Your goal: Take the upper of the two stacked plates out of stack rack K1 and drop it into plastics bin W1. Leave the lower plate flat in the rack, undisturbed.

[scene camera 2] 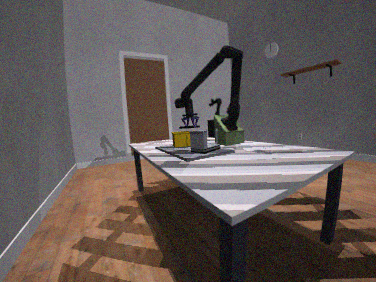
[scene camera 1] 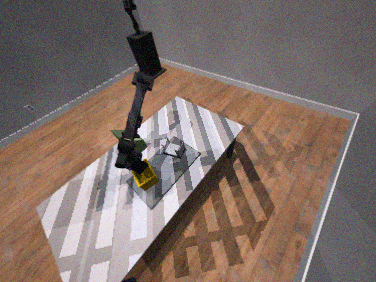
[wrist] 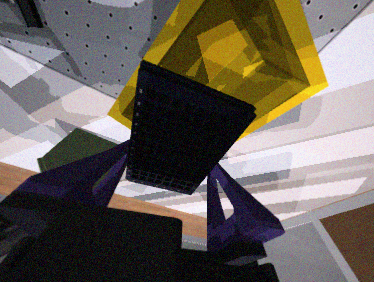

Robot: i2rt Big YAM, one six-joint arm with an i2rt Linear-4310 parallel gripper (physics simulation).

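Places are measured from the arm's base along level axes (x ahead, y left, z up), in centimetres.
Where they show: gripper, fingertip midpoint: [scene camera 2: 190, 127] [scene camera 1: 136, 164] [wrist: 173, 153]; arm's base, link origin: [scene camera 2: 229, 124].
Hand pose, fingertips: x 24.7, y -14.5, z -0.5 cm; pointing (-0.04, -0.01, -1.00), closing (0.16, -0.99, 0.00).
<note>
Each offset is from my fingertips to the centre of the thing. Level surfaces: height alone.
My gripper [scene camera 2: 189, 121] [wrist: 173, 153] is shut on a black plate @(dx +1.1, dy +0.1, dz +0.5 cm) [scene camera 2: 189, 127] [wrist: 187, 125], which is held between its two purple fingers. In scene camera 2 the plate is a thin dark strip above the yellow plastics bin W1 @(dx +5.6, dy -0.9, dz -7.7 cm) [scene camera 1: 148, 184] [scene camera 2: 180, 139] [wrist: 311, 50]. In the wrist view the plate covers the near left part of the open bin. In scene camera 1 the arm hides the gripper at the bin's upper left side. Stack rack K1 @(dx +7.9, dy +27.6, dz -6.7 cm) [scene camera 1: 181, 148] [scene camera 2: 199, 141] stands apart from the bin; the lower plate in it is too small to tell.
Bin and rack stand on a grey perforated board @(dx +10.2, dy +12.5, dz -13.3 cm) [scene camera 1: 155, 198] [scene camera 2: 187, 156] [wrist: 100, 47] on the striped table @(dz -14.0 cm) [scene camera 1: 85, 220] [scene camera 2: 240, 197]. The arm rises from a green base [scene camera 1: 137, 144] [scene camera 2: 230, 136] behind the board. A grey wall block rises at the rack.
</note>
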